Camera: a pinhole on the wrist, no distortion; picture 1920 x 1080 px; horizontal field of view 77.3 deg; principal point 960.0 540.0 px. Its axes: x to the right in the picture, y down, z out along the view. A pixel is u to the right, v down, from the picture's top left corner.
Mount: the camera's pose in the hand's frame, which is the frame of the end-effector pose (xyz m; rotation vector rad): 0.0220 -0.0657 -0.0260 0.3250 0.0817 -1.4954
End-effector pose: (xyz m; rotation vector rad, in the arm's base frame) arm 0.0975 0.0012 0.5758 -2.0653 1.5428 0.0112
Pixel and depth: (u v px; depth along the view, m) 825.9 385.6 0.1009
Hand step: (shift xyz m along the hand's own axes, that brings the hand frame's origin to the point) -0.0064 -0.0818 0.0710
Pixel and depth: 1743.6 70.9 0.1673
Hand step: -0.0579 -0.2175 0.0955
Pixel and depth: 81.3 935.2 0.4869
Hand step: 0.0800 0.1570 0.5544
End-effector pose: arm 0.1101 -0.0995 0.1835 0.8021 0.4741 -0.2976
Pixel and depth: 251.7 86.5 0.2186
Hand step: -0.1018 -0.0020 0.2017
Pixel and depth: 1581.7 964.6 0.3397
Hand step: 0.1053 -0.3194 0.2731
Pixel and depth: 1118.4 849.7 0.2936
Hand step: 0.0571 -0.1769 0.2566
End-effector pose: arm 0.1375 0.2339 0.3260 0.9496 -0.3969 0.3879
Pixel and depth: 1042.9 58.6 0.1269
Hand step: -0.0460 -0.1095 0.0846
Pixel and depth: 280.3 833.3 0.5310
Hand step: 0.0480 0.0904 0.5774
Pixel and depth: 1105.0 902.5 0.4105
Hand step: 0.0884 -0.2160 0.3732
